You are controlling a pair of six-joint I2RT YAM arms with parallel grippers.
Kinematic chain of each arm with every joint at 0, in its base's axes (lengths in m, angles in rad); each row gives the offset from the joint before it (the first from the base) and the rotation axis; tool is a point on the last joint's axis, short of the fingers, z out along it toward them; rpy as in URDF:
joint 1: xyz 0 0 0.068 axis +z
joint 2: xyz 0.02 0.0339 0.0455 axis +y
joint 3: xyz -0.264 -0.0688 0 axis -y
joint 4: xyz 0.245 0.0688 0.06 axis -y
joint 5: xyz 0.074 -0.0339 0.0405 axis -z
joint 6: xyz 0.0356 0 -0.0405 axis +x
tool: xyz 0 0 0 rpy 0 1.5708 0
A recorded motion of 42 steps. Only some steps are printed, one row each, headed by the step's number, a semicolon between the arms.
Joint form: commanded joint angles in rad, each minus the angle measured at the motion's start. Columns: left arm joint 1, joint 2, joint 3, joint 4, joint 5, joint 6; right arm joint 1, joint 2, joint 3, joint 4, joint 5, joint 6.
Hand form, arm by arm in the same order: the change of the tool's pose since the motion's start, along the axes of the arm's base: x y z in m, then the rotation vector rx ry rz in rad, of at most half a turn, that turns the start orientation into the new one. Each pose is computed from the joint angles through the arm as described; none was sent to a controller.
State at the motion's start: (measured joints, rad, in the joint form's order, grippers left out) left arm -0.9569 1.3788 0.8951 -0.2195 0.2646 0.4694; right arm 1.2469 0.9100 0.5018 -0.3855 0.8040 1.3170
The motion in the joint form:
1: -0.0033 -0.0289 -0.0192 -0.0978 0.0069 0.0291; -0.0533 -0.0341 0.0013 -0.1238 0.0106 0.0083
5: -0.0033 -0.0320 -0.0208 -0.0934 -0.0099 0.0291; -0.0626 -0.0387 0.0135 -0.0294 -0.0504 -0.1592
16: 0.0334 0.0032 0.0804 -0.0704 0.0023 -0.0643; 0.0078 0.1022 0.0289 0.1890 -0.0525 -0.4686
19: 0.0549 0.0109 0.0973 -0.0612 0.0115 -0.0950; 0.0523 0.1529 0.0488 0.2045 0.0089 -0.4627
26: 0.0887 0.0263 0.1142 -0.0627 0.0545 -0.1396; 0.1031 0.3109 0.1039 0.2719 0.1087 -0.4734
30: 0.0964 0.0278 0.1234 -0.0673 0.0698 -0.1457; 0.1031 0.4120 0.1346 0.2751 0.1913 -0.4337
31: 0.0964 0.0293 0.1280 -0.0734 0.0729 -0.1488; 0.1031 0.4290 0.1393 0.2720 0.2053 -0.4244
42: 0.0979 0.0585 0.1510 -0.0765 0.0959 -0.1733; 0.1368 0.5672 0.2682 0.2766 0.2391 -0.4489
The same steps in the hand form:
1: -0.0087 0.0103 -0.0061 0.0749 0.0332 -0.0274; 0.0040 -0.0161 -0.0024 -0.0788 0.0245 -0.0646
5: -0.0083 0.0108 -0.0056 0.0769 0.0205 -0.0151; 0.0072 -0.0082 0.0073 -0.0991 -0.0111 0.0530
16: 0.0113 0.0014 0.0198 -0.0207 0.0455 0.0716; 0.0059 0.0267 0.0050 -0.2702 -0.1342 0.2694
19: 0.0185 0.0022 0.0241 -0.0465 0.0625 0.1043; 0.0010 0.0371 0.0041 -0.2956 -0.1612 0.2612
26: 0.0280 0.0047 0.0254 -0.0724 0.1182 0.1318; -0.0012 0.0652 -0.0041 -0.3638 -0.2075 0.2377
30: 0.0300 0.0053 0.0278 -0.0817 0.1289 0.1310; 0.0032 0.0768 -0.0154 -0.4173 -0.2198 0.1621
31: 0.0301 0.0050 0.0284 -0.0810 0.1347 0.1306; 0.0038 0.0784 -0.0178 -0.4278 -0.2210 0.1491
42: 0.0342 -0.0002 0.0274 -0.0863 0.1712 0.1298; 0.0027 0.1143 -0.0136 -0.4597 -0.2501 0.1663

